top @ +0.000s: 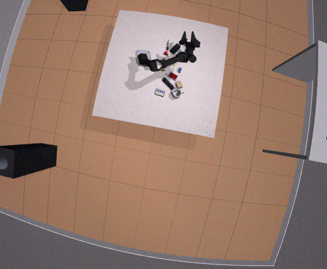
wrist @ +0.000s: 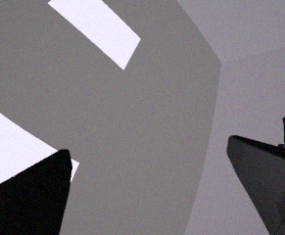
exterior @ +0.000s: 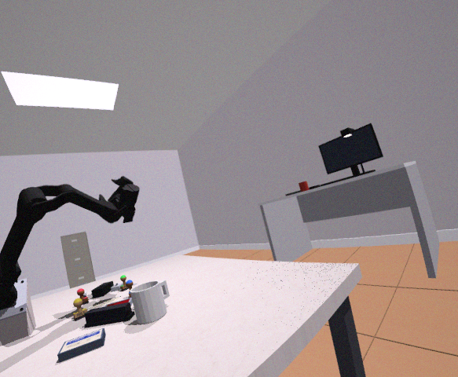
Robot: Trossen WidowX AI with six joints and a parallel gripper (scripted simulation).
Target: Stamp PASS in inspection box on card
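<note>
Right now the green-knobbed stamp is 10 mm ahead of my gripper tip, 50 mm to the left of it and 440 mm below it. Also, from my gripper tip: black block: 70 mm behind, 140 mm to the left, 450 mm below; then pale card: 90 mm behind, 30 mm to the right, 470 mm below; then blue-knobbed stamp: 110 mm to the right, 440 mm below.
</note>
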